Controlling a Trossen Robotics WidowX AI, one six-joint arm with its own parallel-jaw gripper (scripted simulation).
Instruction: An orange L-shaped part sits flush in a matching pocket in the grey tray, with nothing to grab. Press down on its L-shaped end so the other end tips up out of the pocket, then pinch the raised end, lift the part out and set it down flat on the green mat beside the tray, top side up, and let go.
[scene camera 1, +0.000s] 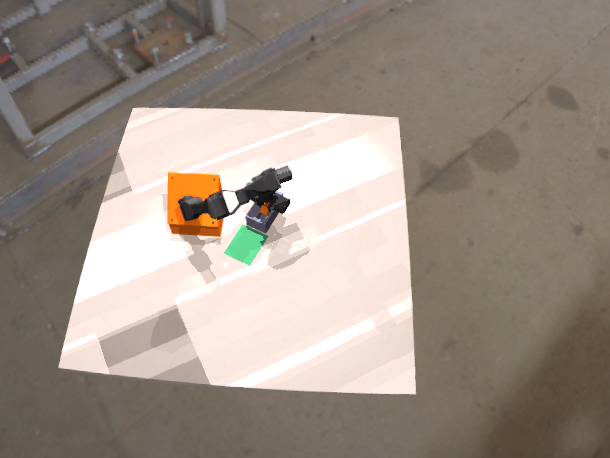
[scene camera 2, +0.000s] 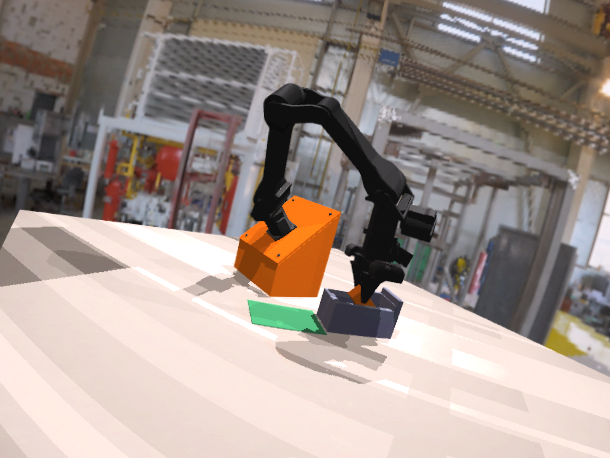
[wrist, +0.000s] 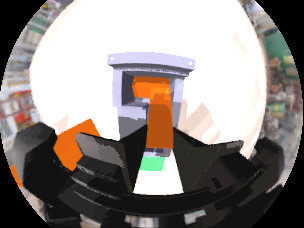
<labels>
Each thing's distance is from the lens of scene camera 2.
my gripper (scene camera 2: 360, 300): 0.78 m
green mat (scene camera 2: 265, 314): 0.76 m
</labels>
